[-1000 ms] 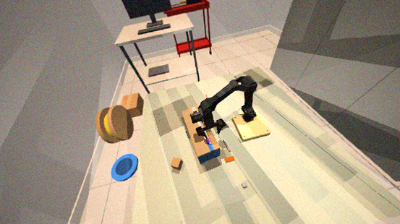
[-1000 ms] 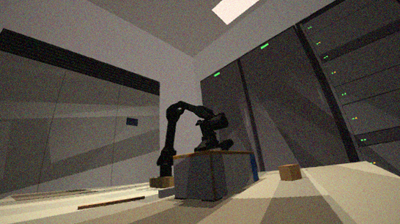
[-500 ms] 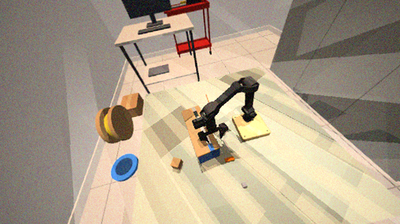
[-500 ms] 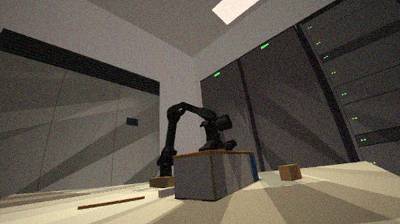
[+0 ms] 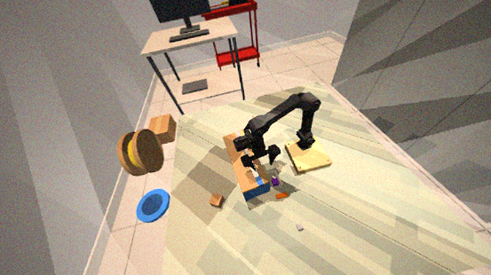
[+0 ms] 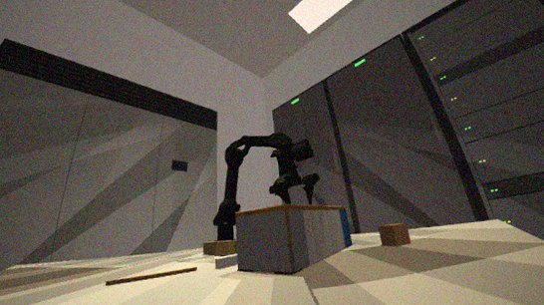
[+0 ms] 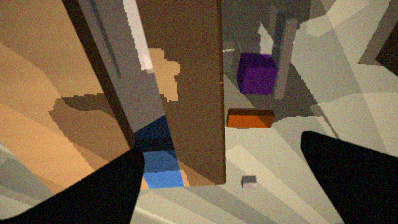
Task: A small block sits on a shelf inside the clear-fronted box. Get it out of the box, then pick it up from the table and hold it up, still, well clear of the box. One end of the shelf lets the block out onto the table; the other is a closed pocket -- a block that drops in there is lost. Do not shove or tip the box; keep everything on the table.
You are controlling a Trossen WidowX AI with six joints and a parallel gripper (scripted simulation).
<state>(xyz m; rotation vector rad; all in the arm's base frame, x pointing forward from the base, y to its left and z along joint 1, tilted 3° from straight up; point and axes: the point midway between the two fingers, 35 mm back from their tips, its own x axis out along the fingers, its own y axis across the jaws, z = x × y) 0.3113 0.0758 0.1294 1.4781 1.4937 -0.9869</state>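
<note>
Right now the purple block is 130 mm below my gripper tip, 50 mm behind it and 40 mm to the left of it. Also, from my gripper tip: long box 120 mm to the right, 90 mm below, 30 mm ahead; thin rod 440 mm to the right, 140 mm below, 130 mm behind; orange flat piece 140 mm below, 120 mm to the left, 50 mm behind.
</note>
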